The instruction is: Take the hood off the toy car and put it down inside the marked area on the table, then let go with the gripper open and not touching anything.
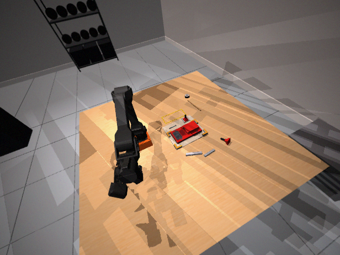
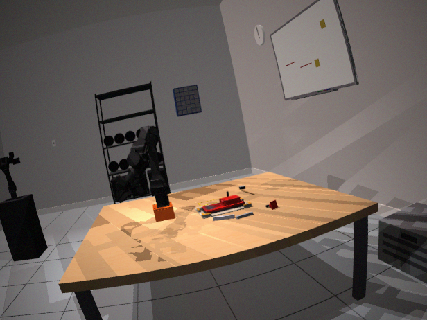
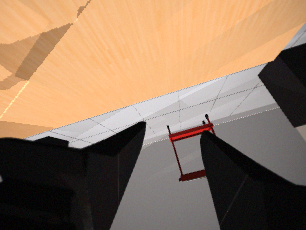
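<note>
Right now my gripper tip is 530 mm short of the hood, 240 mm to the right of it and 150 mm above it. From my gripper tip the other things lie so: black wheel: 710 mm ahead, 610 mm to the left, 180 mm below.
</note>
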